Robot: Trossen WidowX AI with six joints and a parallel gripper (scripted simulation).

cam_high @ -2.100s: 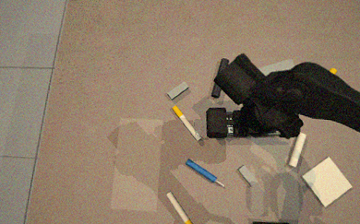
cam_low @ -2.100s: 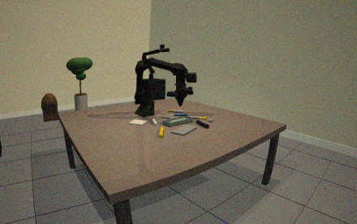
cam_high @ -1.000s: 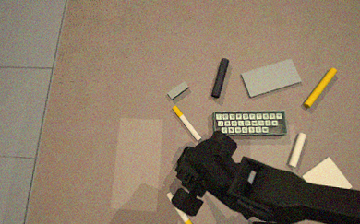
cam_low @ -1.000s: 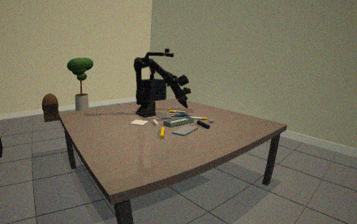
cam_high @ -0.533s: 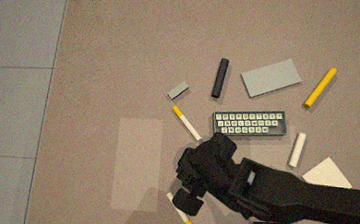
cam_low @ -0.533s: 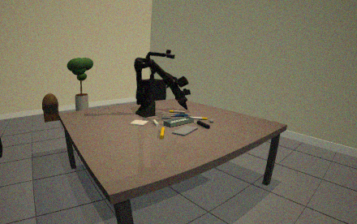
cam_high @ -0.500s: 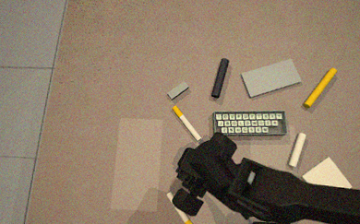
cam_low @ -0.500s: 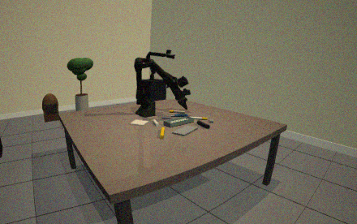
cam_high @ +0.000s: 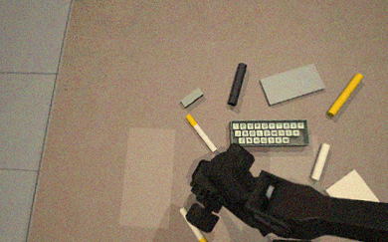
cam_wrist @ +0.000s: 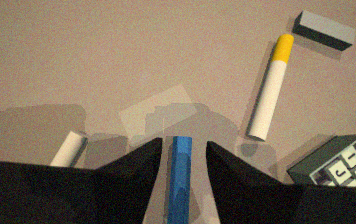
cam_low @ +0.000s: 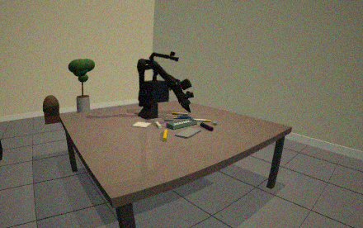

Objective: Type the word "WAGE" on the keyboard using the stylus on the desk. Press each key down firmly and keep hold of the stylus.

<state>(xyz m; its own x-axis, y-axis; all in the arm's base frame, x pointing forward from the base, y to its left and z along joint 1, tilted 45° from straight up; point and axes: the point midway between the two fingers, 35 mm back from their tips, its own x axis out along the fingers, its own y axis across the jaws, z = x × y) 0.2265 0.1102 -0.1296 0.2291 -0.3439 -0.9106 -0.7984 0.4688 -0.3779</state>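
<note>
My gripper tip is now 4 cm past the blue stylus, 6 cm to the left of it and 4 cm above it. The rest, counted from my gripper tip: small grey block 21 cm ahead, 2 cm to the left, 4 cm below; then black cylinder 24 cm ahead, 11 cm to the right, 4 cm below; then grey plate 24 cm ahead, 26 cm to the right, 4 cm below.
</note>
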